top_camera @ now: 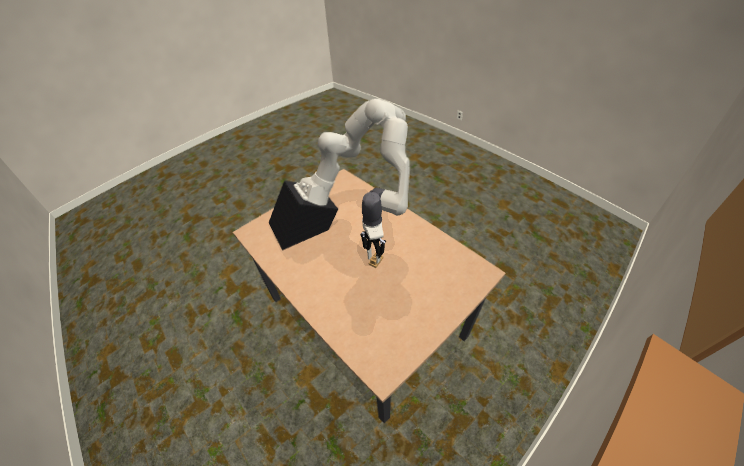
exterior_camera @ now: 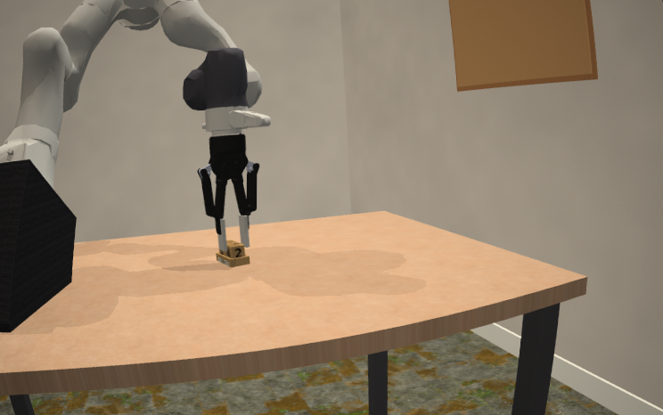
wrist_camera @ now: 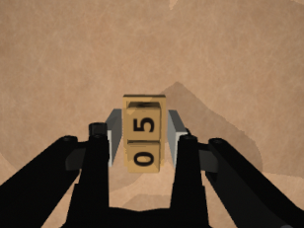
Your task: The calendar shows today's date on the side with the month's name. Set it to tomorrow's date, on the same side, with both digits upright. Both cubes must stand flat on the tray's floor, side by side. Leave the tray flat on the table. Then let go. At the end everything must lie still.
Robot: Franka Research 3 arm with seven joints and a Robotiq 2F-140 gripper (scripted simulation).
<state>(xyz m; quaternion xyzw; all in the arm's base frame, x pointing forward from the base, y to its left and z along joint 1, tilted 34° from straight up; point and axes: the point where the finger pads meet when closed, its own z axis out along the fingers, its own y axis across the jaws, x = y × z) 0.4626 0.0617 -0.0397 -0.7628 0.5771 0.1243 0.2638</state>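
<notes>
The cube lies 10 mm behind my hand, 30 mm to the left of it and 40 mm below it. From my hand the other things lie so: wooden calendar tray 10 mm behind, 20 mm to the left, 60 mm below.
</notes>
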